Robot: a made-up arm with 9 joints. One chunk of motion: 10 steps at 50 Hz.
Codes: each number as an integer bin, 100 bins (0 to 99) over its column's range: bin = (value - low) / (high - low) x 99, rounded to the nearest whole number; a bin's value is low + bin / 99 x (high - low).
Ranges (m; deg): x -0.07..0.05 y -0.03..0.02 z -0.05..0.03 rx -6..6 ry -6..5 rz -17..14
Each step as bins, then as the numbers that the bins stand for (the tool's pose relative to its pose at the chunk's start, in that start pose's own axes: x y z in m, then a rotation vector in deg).
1 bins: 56 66 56 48 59 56
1 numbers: -0.0021 0.0033 -0.0047 -0.18 0.56 0.54
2 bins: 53 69 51 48 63 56
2 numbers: -0.0058 0.0048 -0.0088 -0.18 1.00 0.54
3 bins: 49 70 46 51 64 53
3 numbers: -0.0106 0.0054 -0.0128 0.18 1.11 -0.40
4 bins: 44 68 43 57 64 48
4 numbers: -0.0167 0.0043 -0.0153 0.91 1.11 -1.97
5 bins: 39 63 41 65 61 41
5 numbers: -0.0227 0.0018 -0.0169 1.88 0.78 -4.16
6 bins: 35 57 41 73 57 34
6 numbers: -0.0276 -0.0012 -0.0169 2.85 0.33 -6.35
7 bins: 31 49 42 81 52 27
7 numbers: -0.0324 -0.0053 -0.0161 3.82 -0.22 -8.55
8 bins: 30 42 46 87 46 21
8 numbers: -0.0336 -0.0088 -0.0128 4.55 -0.89 -10.42
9 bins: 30 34 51 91 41 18
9 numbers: -0.0336 -0.0128 -0.0088 5.03 -1.44 -11.36
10 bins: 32 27 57 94 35 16
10 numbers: -0.0312 -0.0164 -0.0039 5.39 -2.11 -11.99
